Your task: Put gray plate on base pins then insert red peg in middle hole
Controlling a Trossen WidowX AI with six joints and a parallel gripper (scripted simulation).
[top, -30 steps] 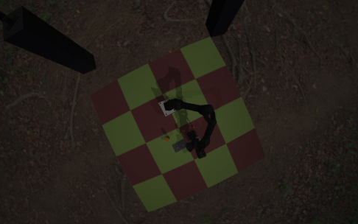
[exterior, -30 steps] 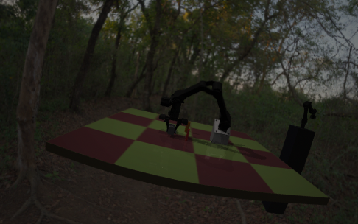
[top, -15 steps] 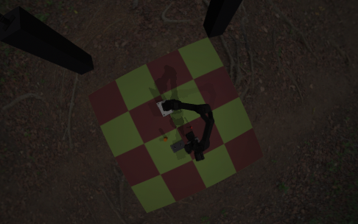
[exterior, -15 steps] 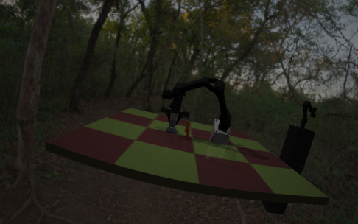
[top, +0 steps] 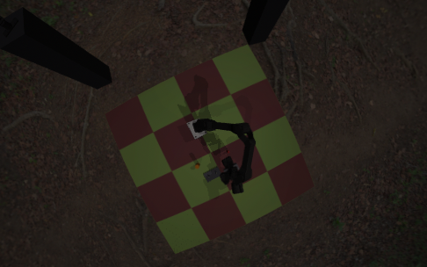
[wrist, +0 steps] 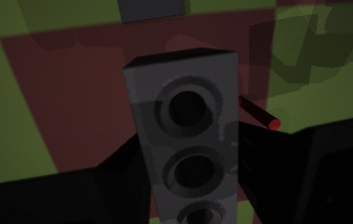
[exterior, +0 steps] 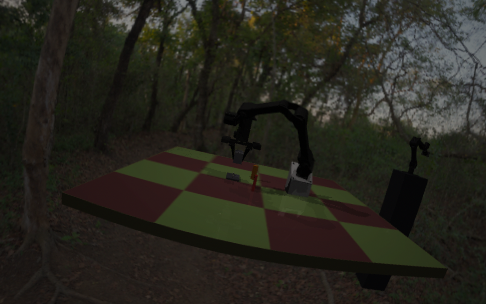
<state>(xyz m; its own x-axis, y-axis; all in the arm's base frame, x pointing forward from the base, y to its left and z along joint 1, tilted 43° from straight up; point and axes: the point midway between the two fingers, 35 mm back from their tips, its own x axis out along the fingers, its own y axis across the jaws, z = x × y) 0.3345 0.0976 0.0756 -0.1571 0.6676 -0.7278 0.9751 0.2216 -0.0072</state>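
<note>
My gripper tip is now 3 cm short of the gray slab, 14 cm to the left of it and 11 cm above it. The rest, counted from my gripper tip: red peg (10 cm behind, 2 cm to the left, 8 cm below); orange peg (8 cm behind, 22 cm to the right, 8 cm below); gray plate (3 cm above).
</note>
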